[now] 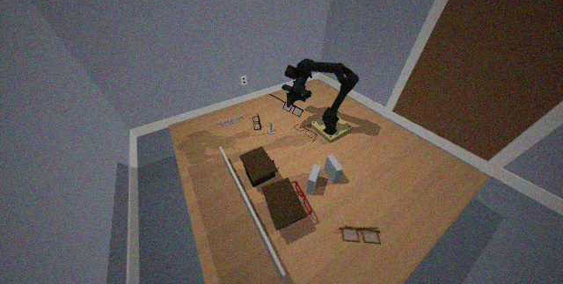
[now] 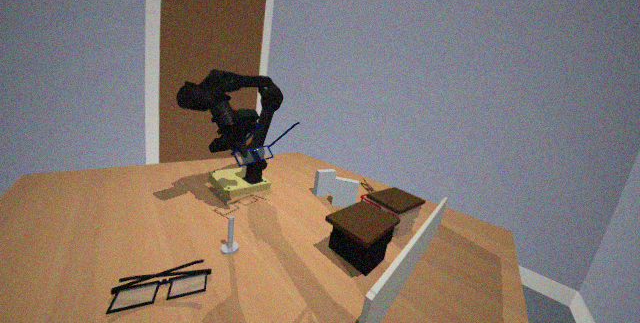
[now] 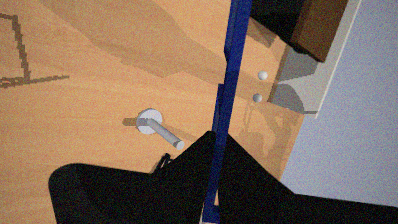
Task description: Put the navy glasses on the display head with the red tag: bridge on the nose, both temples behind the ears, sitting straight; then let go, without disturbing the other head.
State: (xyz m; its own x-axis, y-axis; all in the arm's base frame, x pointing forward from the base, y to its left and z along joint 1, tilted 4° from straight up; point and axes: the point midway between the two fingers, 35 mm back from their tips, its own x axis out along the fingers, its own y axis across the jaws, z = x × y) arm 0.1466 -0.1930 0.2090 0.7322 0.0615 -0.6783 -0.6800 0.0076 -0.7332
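My gripper tip is now 30 cm short of the dark head, 13 cm to the right of it and 15 cm above it. Also, from my gripper tip: grey post: 6 cm ahead, 8 cm to the right, 18 cm below; then long white panel: 46 cm ahead, 20 cm to the left, 15 cm below; then pale head: 34 cm ahead, 34 cm to the left, 15 cm below.
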